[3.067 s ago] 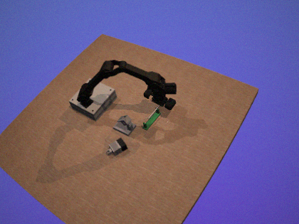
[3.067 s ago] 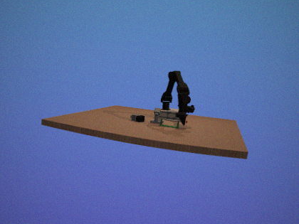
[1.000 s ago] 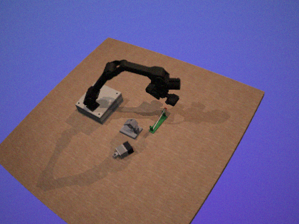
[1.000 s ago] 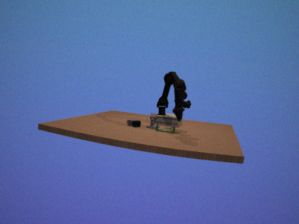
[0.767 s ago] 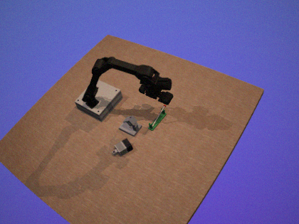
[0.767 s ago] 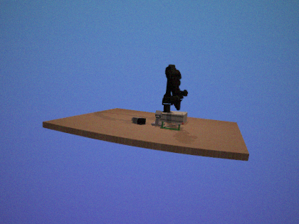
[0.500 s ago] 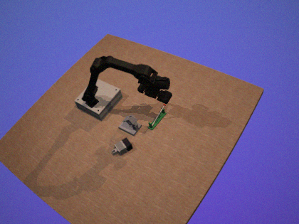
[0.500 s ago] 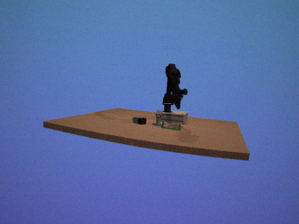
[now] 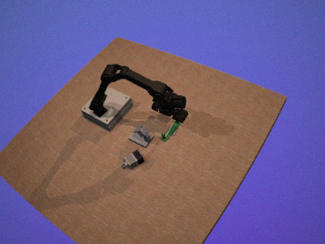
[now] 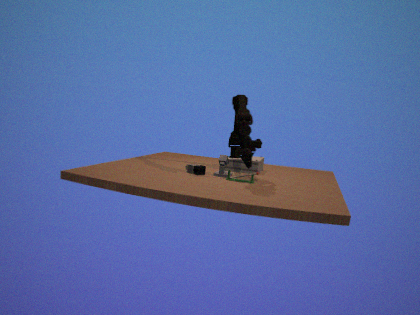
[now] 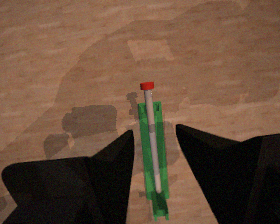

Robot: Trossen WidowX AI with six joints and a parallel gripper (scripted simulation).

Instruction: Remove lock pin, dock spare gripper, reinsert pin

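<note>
My gripper tip is 4 cm to the left of the green rack and 5 cm above it. Round my gripper tip: spare gripper (2 cm behind, 31 cm to the right, 5 cm below); grey mount (7 cm behind, 17 cm to the right, 2 cm below).
</note>
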